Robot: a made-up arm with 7 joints. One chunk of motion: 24 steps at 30 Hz.
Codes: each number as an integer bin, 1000 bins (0 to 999) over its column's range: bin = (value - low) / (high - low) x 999, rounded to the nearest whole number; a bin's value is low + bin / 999 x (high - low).
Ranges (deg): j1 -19..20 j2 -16..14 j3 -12..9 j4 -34..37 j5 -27..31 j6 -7..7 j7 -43..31
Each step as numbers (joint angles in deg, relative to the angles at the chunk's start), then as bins.
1 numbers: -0.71 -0.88 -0.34 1.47 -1.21 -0.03 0.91
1 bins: 469 503 555 499 444 497 593
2 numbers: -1.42 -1.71 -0.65 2.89 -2.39 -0.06 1.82
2 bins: 450 476 540 519 424 495 605
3 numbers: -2.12 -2.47 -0.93 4.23 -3.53 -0.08 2.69
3 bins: 432 451 527 538 404 494 617
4 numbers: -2.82 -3.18 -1.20 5.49 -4.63 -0.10 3.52
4 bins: 414 427 514 556 385 492 628
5 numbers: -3.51 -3.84 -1.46 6.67 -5.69 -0.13 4.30
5 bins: 397 405 501 572 367 490 639
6 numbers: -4.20 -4.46 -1.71 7.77 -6.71 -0.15 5.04
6 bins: 379 384 490 588 349 489 649
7 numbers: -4.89 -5.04 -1.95 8.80 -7.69 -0.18 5.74
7 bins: 361 365 478 602 333 487 658
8 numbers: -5.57 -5.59 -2.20 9.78 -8.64 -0.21 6.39
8 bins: 344 347 466 616 316 485 667
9 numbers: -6.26 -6.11 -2.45 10.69 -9.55 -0.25 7.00
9 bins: 326 329 454 629 301 482 675
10 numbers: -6.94 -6.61 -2.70 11.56 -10.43 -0.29 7.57
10 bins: 309 313 442 641 285 479 683
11 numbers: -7.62 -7.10 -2.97 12.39 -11.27 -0.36 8.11
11 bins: 292 296 430 653 271 474 690
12 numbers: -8.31 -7.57 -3.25 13.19 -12.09 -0.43 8.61
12 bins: 274 281 416 664 257 469 697
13 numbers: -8.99 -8.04 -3.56 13.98 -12.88 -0.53 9.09
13 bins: 256 265 402 675 243 462 703
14 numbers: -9.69 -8.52 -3.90 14.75 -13.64 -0.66 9.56
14 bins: 238 249 385 686 230 452 710
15 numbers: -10.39 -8.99 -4.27 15.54 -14.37 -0.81 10.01
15 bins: 221 233 368 697 218 442 716
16 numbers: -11.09 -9.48 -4.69 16.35 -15.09 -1.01 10.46
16 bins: 203 217 348 708 205 427 722
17 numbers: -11.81 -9.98 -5.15 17.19 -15.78 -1.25 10.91
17 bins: 184 200 326 720 193 410 728
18 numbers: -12.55 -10.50 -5.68 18.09 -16.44 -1.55 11.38
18 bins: 165 183 301 733 182 389 734
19 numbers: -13.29 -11.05 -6.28 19.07 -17.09 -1.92 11.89
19 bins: 146 165 272 747 171 362 741
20 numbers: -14.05 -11.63 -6.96 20.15 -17.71 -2.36 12.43
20 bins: 127 146 240 762 160 331 748
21 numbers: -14.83 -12.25 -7.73 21.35 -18.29 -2.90 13.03
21 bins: 107 125 203 779 150 293 756
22 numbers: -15.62 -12.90 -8.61 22.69 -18.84 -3.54 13.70
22 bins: 87 103 161 798 141 247 765
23 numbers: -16.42 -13.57 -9.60 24.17 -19.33 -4.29 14.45
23 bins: 66 81 114 818 132 193 776
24 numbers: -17.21 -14.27 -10.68 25.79 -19.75 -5.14 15.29
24 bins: 46 58 63 841 125 133 787
